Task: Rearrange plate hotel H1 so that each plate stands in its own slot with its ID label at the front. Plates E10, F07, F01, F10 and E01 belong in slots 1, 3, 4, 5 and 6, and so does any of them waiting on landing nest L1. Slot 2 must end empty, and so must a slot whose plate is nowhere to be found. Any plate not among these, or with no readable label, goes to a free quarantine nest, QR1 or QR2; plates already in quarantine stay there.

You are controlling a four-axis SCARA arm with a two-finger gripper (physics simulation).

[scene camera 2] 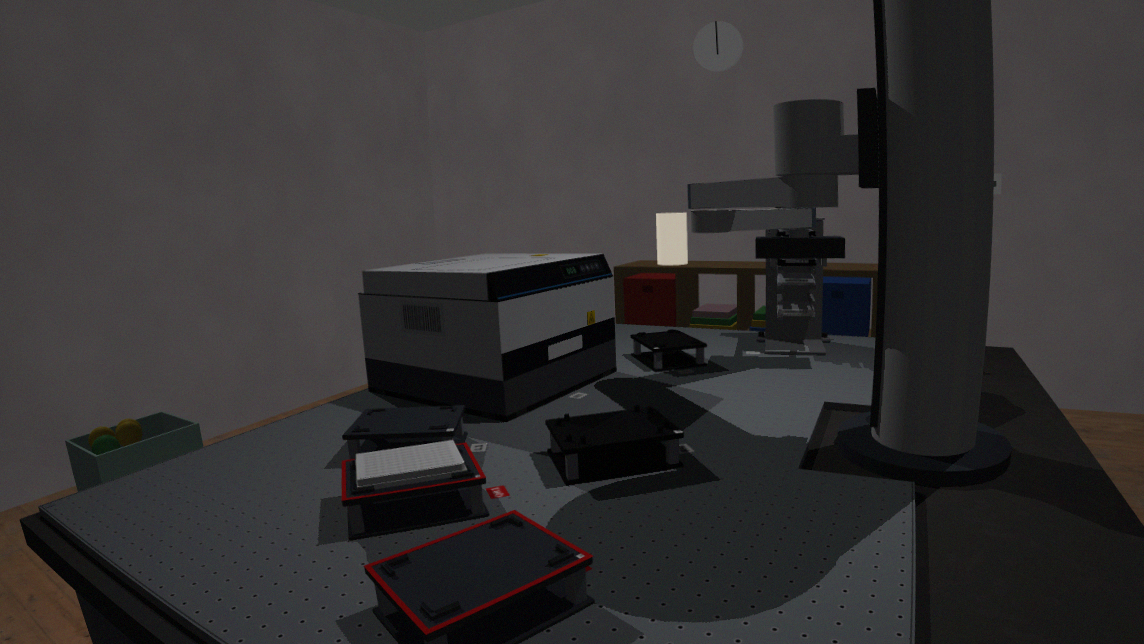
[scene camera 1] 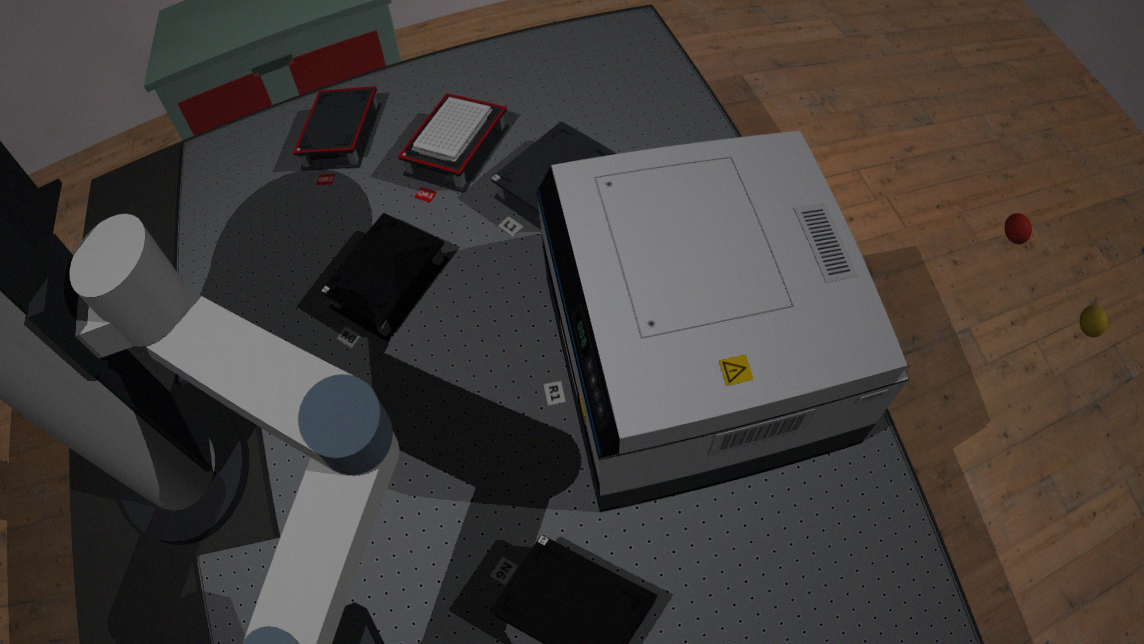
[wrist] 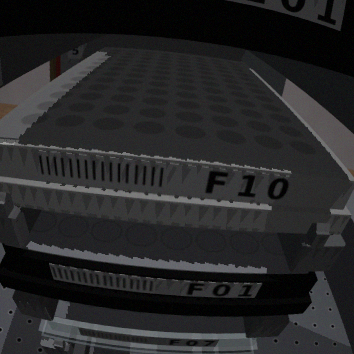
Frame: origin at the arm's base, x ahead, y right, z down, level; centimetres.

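Seen in the pictures: gripper, fingertip midpoint: [wrist: 166,135]; arm's base, origin of the base link: [scene camera 2: 921,449] [scene camera 1: 182,469].
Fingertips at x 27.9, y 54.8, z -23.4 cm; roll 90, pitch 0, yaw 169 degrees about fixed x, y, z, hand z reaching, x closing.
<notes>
Offsets run from my fingertips to a thing's top centre. "spot": to the spot under its first point.
My gripper is shut on black-rimmed plate F01 @[dx -0.1, dy -0.5, dz +0.3 cm] [wrist: 157,286], held level with its label to the front. Its fingertips cannot be made out. In the wrist view F01 is between the hotel's side ledges, below plate F10 @[dx +0.0, dy +0.0, dz -2.5 cm] [wrist: 150,172] and above clear plate F07 @[dx +0.0, dy +0.0, dz +4.6 cm] [wrist: 150,340]. Black plate E01 @[spot: dx -0.7, dy -6.3, dz -4.8 cm] [wrist: 150,22] is above F10, partly cut off. Hotel H1 @[spot: dx -5.1, dy -4.5, dz +12.4 cm] [scene camera 2: 814,312] stands at the back in scene camera 2; its plates are too small to read there. Quarantine nest QR1 @[dx +28.9, dy -98.3, dz +16.5 cm] [scene camera 1: 461,169] bears a white plate @[dx +28.9, dy -98.3, dz +15.7 cm] [scene camera 1: 453,128] [scene camera 2: 409,463]. Nest QR2 @[dx +8.9, dy -111.1, dz +16.5 cm] [scene camera 1: 336,120] [scene camera 2: 480,572] and the visible part of L1 @[dx +42.6, dy -84.5, dz +16.7 cm] [scene camera 1: 544,164] [scene camera 2: 404,422] bear no plate.
A large white device @[dx +53.1, dy -48.0, dz -3.0 cm] [scene camera 1: 696,248] [scene camera 2: 432,336] stands behind the R1 tag @[dx +31.9, dy -50.1, dz +22.1 cm] [scene camera 1: 553,393]. Black nest RG @[dx +13.0, dy -75.2, dz +16.1 cm] [scene camera 1: 386,272] [scene camera 2: 612,429] and black nest N6 @[dx +25.3, dy -19.9, dz +16.5 cm] [scene camera 1: 576,592] [scene camera 2: 668,341] stand nearby. The arm's column [scene camera 2: 932,240] rises at the right in scene camera 2.
</notes>
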